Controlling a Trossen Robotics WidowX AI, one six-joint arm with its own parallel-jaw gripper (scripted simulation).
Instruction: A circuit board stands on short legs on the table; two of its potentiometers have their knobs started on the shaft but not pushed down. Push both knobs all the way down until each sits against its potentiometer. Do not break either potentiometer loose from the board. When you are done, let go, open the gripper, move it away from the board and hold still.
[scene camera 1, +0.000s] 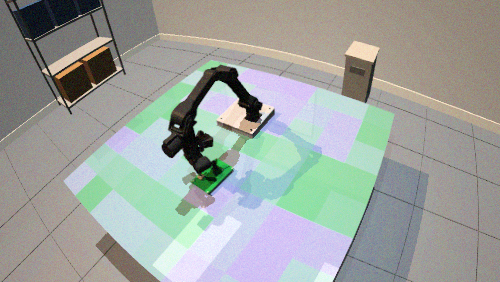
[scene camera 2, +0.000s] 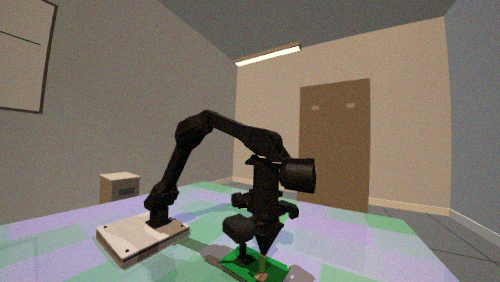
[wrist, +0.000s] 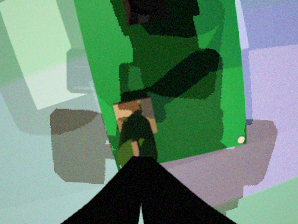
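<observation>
Gripper (scene camera 2: 263, 254) shut, holding nothing. Gripper (scene camera 1: 197, 168) visible too. Likewise the gripper (wrist: 141, 166).
</observation>
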